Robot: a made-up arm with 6 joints. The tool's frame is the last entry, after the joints.
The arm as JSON. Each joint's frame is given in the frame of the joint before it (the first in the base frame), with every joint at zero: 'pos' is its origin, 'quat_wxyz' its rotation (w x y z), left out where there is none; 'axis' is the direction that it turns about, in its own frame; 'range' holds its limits. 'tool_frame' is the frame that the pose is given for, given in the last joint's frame.
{
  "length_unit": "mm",
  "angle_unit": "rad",
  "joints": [
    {
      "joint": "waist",
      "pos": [
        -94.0,
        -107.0,
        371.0
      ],
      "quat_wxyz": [
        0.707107,
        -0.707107,
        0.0,
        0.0
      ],
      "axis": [
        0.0,
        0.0,
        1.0
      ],
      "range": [
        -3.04,
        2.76
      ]
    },
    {
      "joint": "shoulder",
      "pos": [
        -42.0,
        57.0,
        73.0
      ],
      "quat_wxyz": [
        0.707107,
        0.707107,
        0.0,
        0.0
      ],
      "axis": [
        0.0,
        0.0,
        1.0
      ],
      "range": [
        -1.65,
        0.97
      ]
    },
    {
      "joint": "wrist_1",
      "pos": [
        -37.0,
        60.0,
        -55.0
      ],
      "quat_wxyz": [
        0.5,
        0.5,
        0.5,
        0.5
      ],
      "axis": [
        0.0,
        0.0,
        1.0
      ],
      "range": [
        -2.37,
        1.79
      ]
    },
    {
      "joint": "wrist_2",
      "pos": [
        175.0,
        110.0,
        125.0
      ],
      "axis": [
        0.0,
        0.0,
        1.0
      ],
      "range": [
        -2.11,
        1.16
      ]
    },
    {
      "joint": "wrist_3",
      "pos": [
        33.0,
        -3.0,
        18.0
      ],
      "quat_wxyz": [
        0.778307,
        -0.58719,
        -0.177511,
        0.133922
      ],
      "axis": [
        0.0,
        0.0,
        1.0
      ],
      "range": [
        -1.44,
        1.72
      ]
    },
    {
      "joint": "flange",
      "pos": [
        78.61,
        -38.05,
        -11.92
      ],
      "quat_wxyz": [
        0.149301,
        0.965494,
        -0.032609,
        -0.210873
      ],
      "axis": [
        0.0,
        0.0,
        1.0
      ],
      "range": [
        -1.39,
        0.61
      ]
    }
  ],
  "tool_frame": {
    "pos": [
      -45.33,
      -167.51,
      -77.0
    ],
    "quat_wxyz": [
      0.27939,
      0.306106,
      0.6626,
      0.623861
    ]
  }
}
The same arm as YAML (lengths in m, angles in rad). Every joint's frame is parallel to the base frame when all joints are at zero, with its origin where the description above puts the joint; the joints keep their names.
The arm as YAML. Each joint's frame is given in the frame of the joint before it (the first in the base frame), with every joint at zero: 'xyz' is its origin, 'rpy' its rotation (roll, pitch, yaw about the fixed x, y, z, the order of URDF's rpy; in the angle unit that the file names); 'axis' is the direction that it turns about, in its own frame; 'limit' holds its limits. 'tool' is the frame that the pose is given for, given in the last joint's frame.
units:
  length: m
  angle: rad
joints:
  - name: waist
    type: revolute
    origin:
      xyz: [-0.094, -0.107, 0.371]
      rpy: [0.0, 0.0, 0.0]
    axis: [0.0, 1.0, 0.0]
    limit:
      lower: -3.04
      upper: 2.76
  - name: shoulder
    type: revolute
    origin:
      xyz: [-0.042, 0.073, -0.057]
      rpy: [0.0, 0.0, 0.0]
    axis: [0.0, 0.0, 1.0]
    limit:
      lower: -1.65
      upper: 0.97
  - name: wrist_1
    type: revolute
    origin:
      xyz: [-0.037, 0.06, -0.055]
      rpy: [0.0, 0.0, 0.0]
    axis: [1.0, 0.0, 0.0]
    limit:
      lower: -2.37
      upper: 1.79
  - name: wrist_2
    type: revolute
    origin:
      xyz: [0.125, 0.175, 0.11]
      rpy: [0.0, 0.0, 0.0]
    axis: [1.0, 0.0, 0.0]
    limit:
      lower: -2.11
      upper: 1.16
  - name: wrist_3
    type: revolute
    origin:
      xyz: [0.018, 0.033, -0.003]
      rpy: [0.0, 0.0, 0.0]
    axis: [0.247395, -0.433592, 0.866484]
    limit:
      lower: -1.44
      upper: 1.72
  - name: flange
    type: revolute
    origin:
      xyz: [0.043, 0.076, 0.012]
      rpy: [0.0, 0.0, 0.0]
    axis: [0.0, 0.0, -1.0]
    limit:
      lower: -1.39
      upper: 0.61
tool:
  origin:
    xyz: [-0.172, -0.023, 0.077]
    rpy: [-1.5053, 0.0117, -0.8475]

